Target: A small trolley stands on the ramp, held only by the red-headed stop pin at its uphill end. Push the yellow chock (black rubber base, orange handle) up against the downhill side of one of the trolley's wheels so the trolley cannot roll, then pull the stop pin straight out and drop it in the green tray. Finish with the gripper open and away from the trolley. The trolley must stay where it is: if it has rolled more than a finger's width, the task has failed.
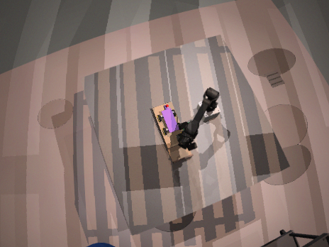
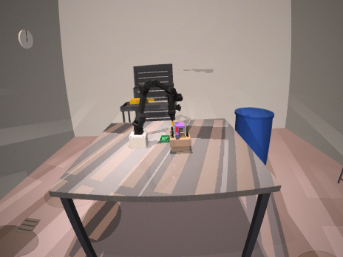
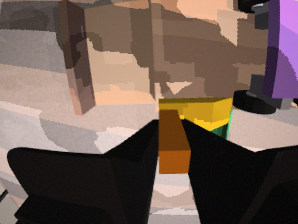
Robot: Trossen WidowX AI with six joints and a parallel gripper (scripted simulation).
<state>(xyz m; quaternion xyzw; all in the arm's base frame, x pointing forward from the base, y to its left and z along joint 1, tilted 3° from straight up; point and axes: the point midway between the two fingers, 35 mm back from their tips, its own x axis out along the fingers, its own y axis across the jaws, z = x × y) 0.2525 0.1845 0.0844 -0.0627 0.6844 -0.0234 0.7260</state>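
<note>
Right now the red-headed stop pin is 5 cm ahead of my gripper tip, 27 cm to the right of it and 1 cm below it. The rest, counted from my gripper tip: yellow chock 2 cm to the right; purple trolley 6 cm ahead, 16 cm to the right, 3 cm below; green tray 6 cm behind, 8 cm to the right, 15 cm below.
</note>
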